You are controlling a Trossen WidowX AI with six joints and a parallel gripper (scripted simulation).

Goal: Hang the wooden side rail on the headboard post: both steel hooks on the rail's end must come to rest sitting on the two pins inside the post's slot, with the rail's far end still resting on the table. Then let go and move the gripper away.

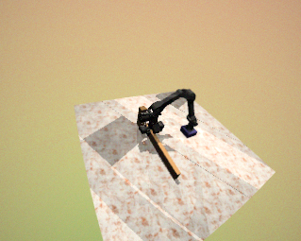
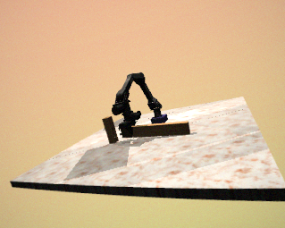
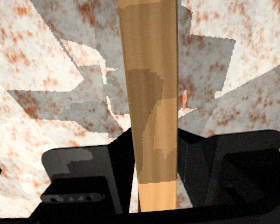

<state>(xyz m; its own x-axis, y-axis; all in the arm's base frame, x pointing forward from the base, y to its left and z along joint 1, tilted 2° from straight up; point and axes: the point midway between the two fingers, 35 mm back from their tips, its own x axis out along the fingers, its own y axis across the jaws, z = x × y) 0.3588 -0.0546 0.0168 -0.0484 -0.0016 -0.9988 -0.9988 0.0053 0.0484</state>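
Now: gripper tip 170 mm to the left of the headboard post and 40 mm below it.
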